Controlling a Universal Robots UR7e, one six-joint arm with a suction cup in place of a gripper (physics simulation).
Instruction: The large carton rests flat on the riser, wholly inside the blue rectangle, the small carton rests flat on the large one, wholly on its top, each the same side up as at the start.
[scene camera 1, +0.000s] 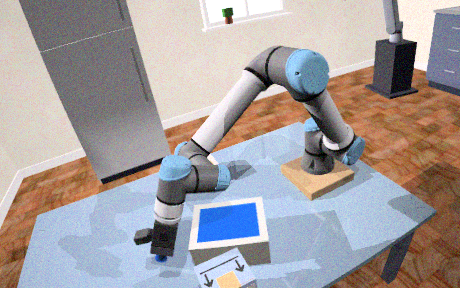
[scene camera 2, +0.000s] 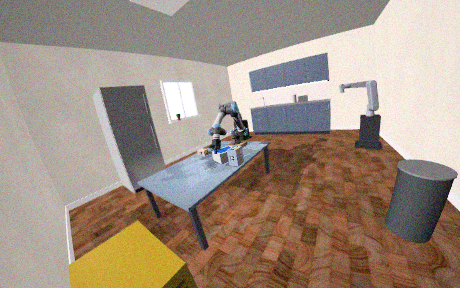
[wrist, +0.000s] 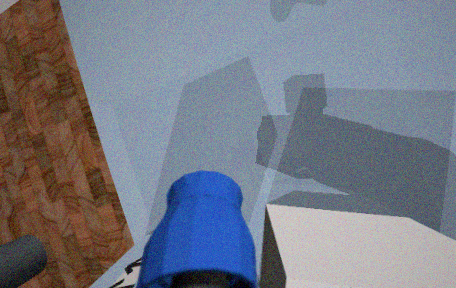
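Observation:
The large carton (scene camera 1: 227, 267) (scene camera 2: 235, 156), pale blue with black arrows and an orange patch, stands on the table in front of the riser; a marked corner (wrist: 131, 274) shows low in the wrist view. The white-rimmed riser (scene camera 1: 264, 225) (scene camera 2: 219, 158) (wrist: 350, 245) bears the blue rectangle (scene camera 1: 228, 222), with no carton on it. The small carton (scene camera 2: 203, 152) (scene camera 1: 212, 160) is beyond the riser, mostly hidden by the arm in scene camera 1. My gripper (scene camera 1: 160, 258) (wrist: 205, 182), a blue suction cup, is open and holds nothing, low over the table, left of the riser.
The arm's wooden base plate (scene camera 1: 312, 189) is at the table's far right. The blue table (scene camera 1: 65, 235) (scene camera 2: 175, 177) has a floor edge at left in the wrist view. A yellow box (scene camera 2: 127, 255), a grey drum (scene camera 2: 417, 202) and a second arm's black pedestal (scene camera 1: 395, 67) (scene camera 2: 370, 131) stand away from it.

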